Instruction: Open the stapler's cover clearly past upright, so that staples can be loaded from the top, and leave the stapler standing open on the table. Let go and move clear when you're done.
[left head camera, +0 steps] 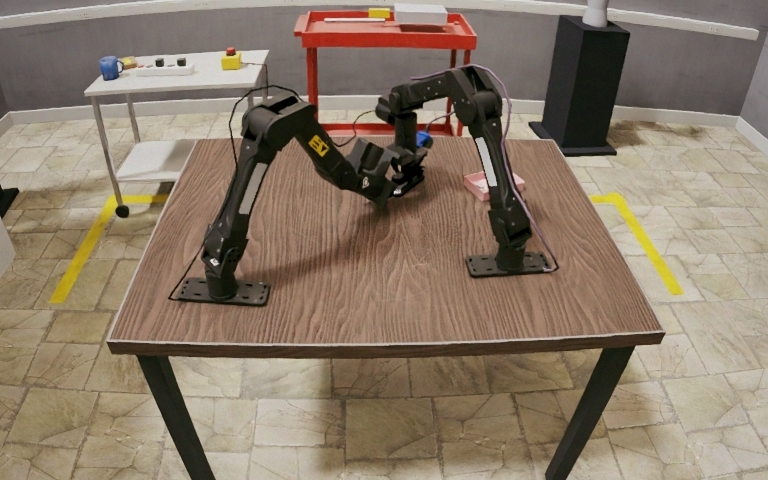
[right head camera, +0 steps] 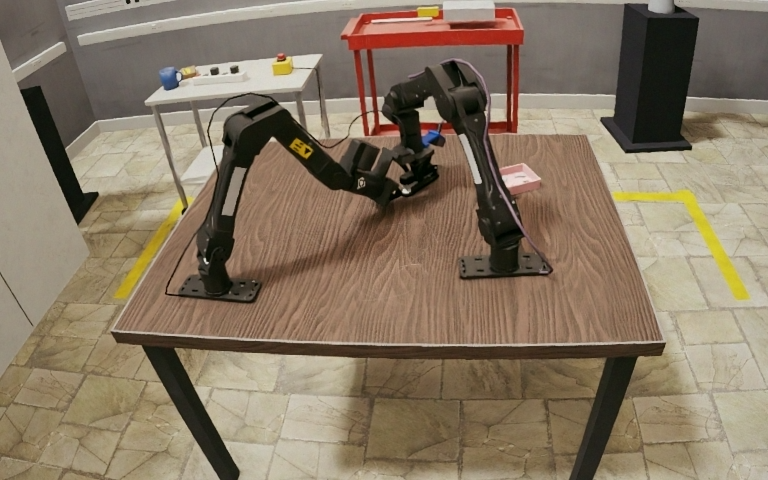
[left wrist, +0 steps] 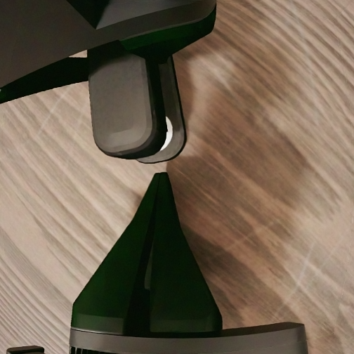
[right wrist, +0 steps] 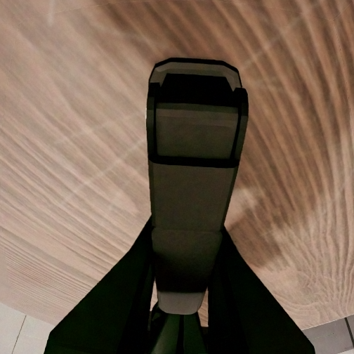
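Where they show: left gripper, fingertip midpoint: [left head camera: 391, 194] [right head camera: 400, 194]; right gripper, fingertip midpoint: [left head camera: 405, 181] [right head camera: 416, 180]; left arm's base at its link origin: [left head camera: 223, 293] [right head camera: 219, 290]; right arm's base at its link origin: [left head camera: 508, 265] [right head camera: 503, 267].
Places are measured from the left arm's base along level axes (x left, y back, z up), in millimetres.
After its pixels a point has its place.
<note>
The dark grey and black stapler [left head camera: 413, 182] {x -416, y -471, z 12 mm} [right head camera: 424, 180] {x -413, y -478, z 11 mm} [left wrist: 123, 107] [right wrist: 194, 195] is at the far middle of the table, its cover down along the base. A white spot shows beside its nose in the left wrist view. My right gripper [left head camera: 405, 167] {x -394, y -460, z 22 mm} [right head camera: 417, 165] {x -394, y -460, z 22 mm} [right wrist: 185, 218] points down and is shut on the stapler, one finger on each side near the nose end. My left gripper [left head camera: 394, 192] {x -358, y -402, z 14 mm} [right head camera: 398, 194] {x -358, y -402, z 14 mm} [left wrist: 162, 177] [right wrist: 180, 321] is shut and empty, its tips close to the stapler's nose. The arms partly hide the stapler in the head views.
A pink tray [left head camera: 475, 183] {x -594, y -497, z 3 mm} [right head camera: 519, 178] {x -675, y -517, z 4 mm} lies behind my right arm, at the right in the head views. The wooden table [left head camera: 396, 305] {x -377, y 9, z 0 mm} [right head camera: 390, 305] {x -405, y 6, z 0 mm} ends beyond the stapler. A red cart [left head camera: 390, 39] [right head camera: 433, 37] and a white side table [left head camera: 198, 84] [right head camera: 209, 95] stand beyond.
</note>
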